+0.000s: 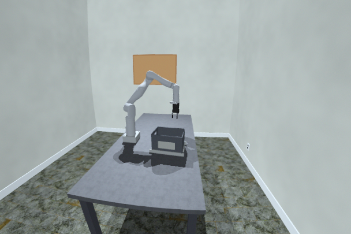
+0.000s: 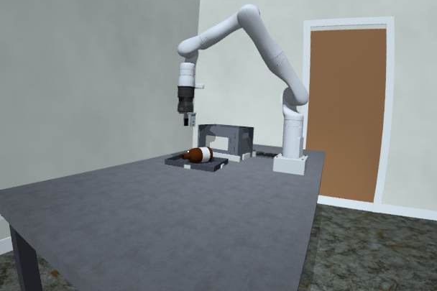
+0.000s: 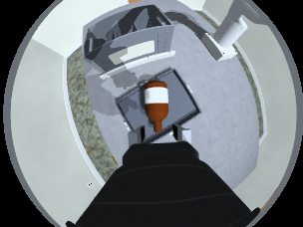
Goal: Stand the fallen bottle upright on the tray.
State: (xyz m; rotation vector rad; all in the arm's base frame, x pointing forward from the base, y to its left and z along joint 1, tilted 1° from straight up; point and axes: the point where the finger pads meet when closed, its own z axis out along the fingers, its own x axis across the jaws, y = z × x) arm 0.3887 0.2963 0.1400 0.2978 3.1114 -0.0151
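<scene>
The bottle is 16 cm below my hand, 5 cm to the right of it and 1 cm behind it. Round my hand: tray 19 cm below, 5 cm to the right, 2 cm behind; crate 33 cm to the right, 12 cm below, 3 cm ahead.
</scene>
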